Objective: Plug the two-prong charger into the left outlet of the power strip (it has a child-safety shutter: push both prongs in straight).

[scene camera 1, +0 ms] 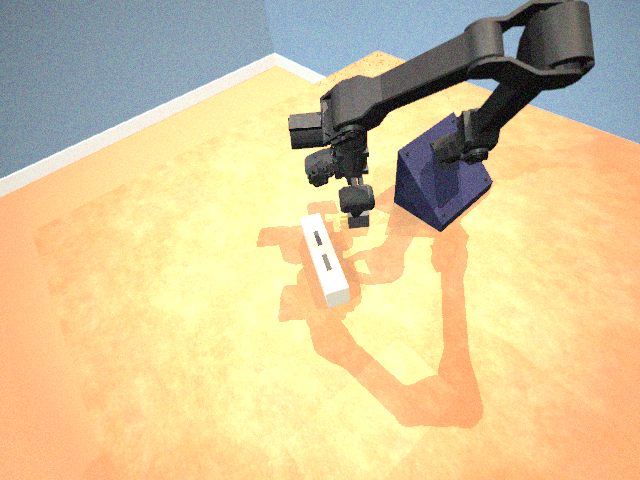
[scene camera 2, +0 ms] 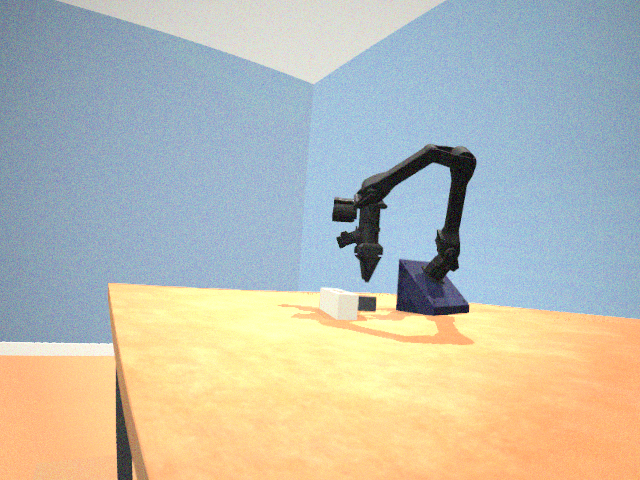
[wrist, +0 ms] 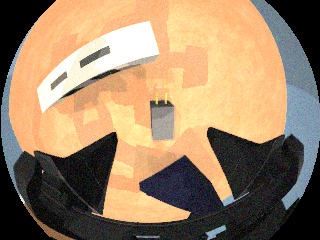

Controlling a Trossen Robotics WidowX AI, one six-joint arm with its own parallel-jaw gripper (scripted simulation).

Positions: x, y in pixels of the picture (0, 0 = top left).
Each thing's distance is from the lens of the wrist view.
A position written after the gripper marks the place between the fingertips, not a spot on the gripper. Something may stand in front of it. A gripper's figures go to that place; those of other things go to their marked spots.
gripper [wrist: 163, 134]: 10 cm
charger [wrist: 162, 111]: 14 cm
